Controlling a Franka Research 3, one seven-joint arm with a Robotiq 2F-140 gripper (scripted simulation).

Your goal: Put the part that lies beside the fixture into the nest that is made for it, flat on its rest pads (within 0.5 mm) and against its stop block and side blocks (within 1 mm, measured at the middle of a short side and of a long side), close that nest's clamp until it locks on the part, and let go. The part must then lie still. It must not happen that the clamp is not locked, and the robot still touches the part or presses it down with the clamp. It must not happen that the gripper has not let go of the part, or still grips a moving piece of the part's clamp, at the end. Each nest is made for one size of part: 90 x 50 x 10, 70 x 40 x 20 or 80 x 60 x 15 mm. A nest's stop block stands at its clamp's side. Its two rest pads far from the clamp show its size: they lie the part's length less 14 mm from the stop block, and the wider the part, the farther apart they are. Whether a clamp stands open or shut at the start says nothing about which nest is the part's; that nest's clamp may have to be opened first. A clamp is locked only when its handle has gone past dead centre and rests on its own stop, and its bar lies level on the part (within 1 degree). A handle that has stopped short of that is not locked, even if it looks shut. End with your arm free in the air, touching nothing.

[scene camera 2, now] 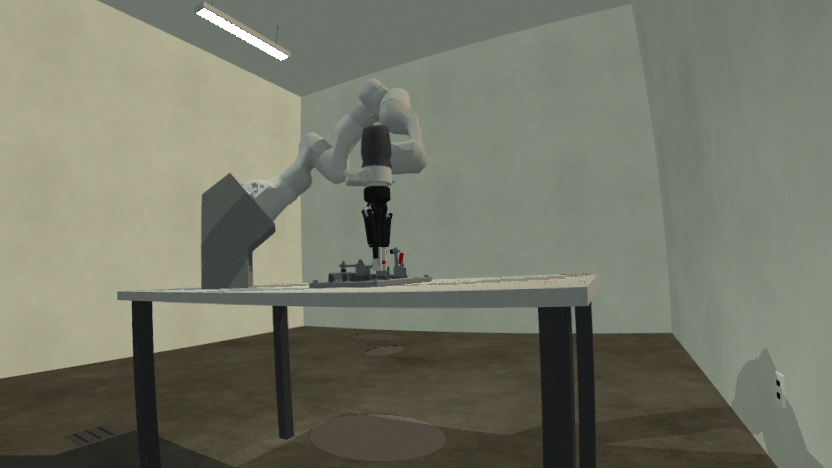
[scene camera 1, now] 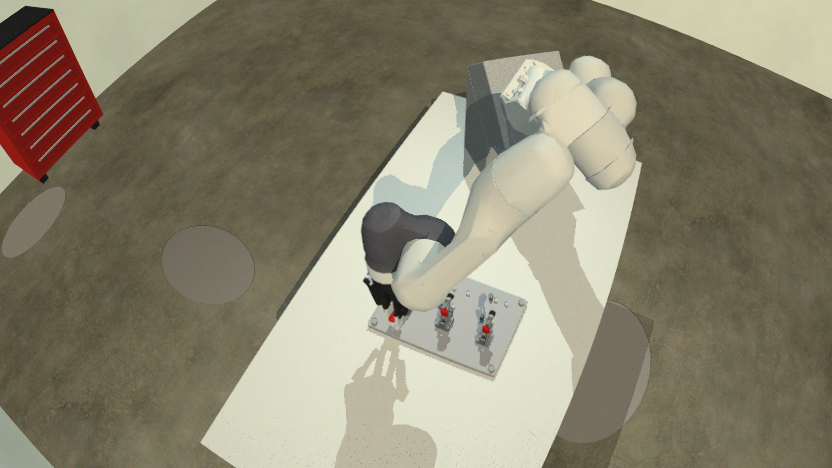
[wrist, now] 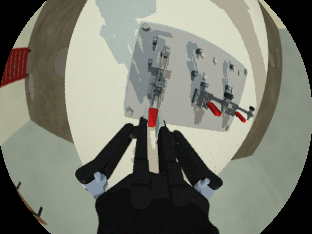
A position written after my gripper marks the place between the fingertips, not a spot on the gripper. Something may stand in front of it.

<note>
I see my gripper (scene camera 2: 379, 270).
My gripper shows as well in the wrist view (wrist: 151, 114).
</note>
